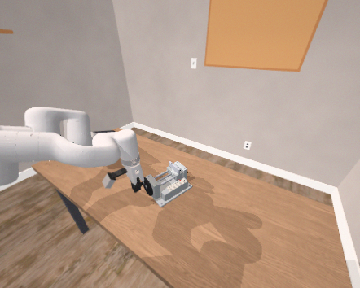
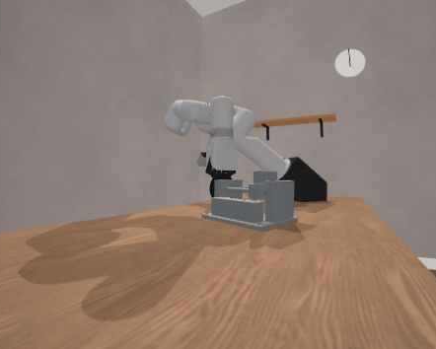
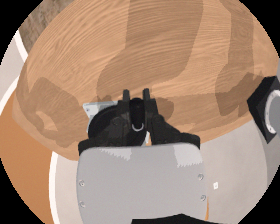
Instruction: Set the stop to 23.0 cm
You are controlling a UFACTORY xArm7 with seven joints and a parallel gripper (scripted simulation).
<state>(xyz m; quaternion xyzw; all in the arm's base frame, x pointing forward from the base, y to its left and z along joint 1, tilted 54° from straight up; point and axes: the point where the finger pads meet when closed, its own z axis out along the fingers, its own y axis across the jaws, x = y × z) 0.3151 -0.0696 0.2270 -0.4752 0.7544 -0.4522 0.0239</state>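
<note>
The handwheel is 20 mm ahead of my hand and 10 mm to the left of it. Round my hand: sliding stop block (160 mm ahead, 130 mm to the left, 10 mm above).
</note>
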